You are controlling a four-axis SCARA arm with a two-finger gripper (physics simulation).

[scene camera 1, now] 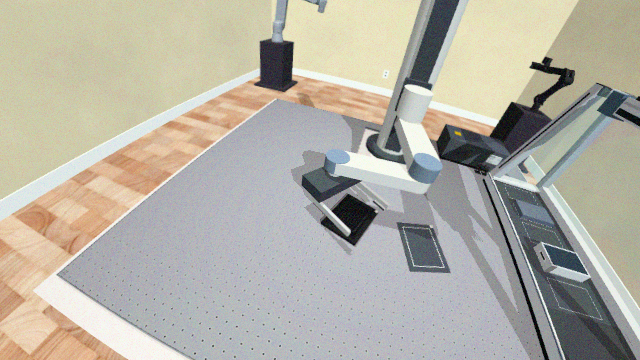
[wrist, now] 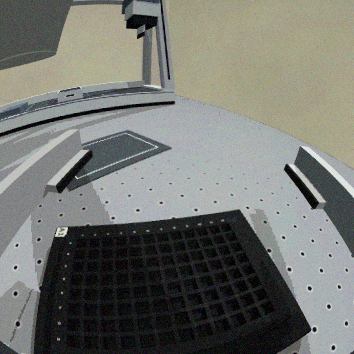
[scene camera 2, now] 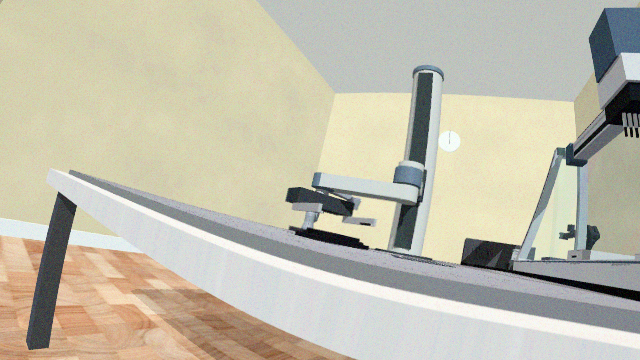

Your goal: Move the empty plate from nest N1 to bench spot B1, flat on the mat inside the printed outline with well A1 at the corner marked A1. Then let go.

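Frame: origin at the arm's base, x left, y up, z ahead, level; millimetres.
Seen in the pictures: gripper, fingertip midpoint: (scene camera 1: 369, 219) (wrist: 192, 146) (scene camera 2: 349, 215); arm's base, origin of the base link: (scene camera 1: 390, 149).
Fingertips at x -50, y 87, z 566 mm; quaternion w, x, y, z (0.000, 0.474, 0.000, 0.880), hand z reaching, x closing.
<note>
Offsets run from my fingertips to a thing's top centre. "pt": to the spot under its first point. Level surfaces: height alone.
The black plate {dz -46, dx -49, dy -48 mm} (scene camera 1: 352, 212) (wrist: 165, 285), with a grid of square wells, sits in a black nest low on the bench. A small white A1 tag {pt dz -100, dx +26, dy -62 mm} (wrist: 61, 231) shows at the far left corner in the wrist view. My gripper (scene camera 1: 363, 219) (scene camera 2: 335, 214) (wrist: 192, 146) is open and empty, above the plate, with its fingers spread wider than the plate. The dark mat {dy -72 mm} (scene camera 1: 424, 247) (wrist: 117, 152) with a white printed outline lies flat beside the nest, toward the enclosure; a small light mark shows at one corner in scene camera 1.
The arm's column (scene camera 1: 407, 75) (scene camera 2: 425, 130) stands behind the nest. A dark box {pt dz -601, dx +398, dy +35 mm} (scene camera 1: 470, 145) stands near the column. A framed enclosure (scene camera 1: 517, 135) with a deck runs along the right side, holding a white-sided unit {pt dz -62, dx +598, dy +6 mm} (scene camera 1: 562, 261). Other arms stand on dark pedestals (scene camera 1: 276, 65) (scene camera 1: 520, 125) beyond the bench.
</note>
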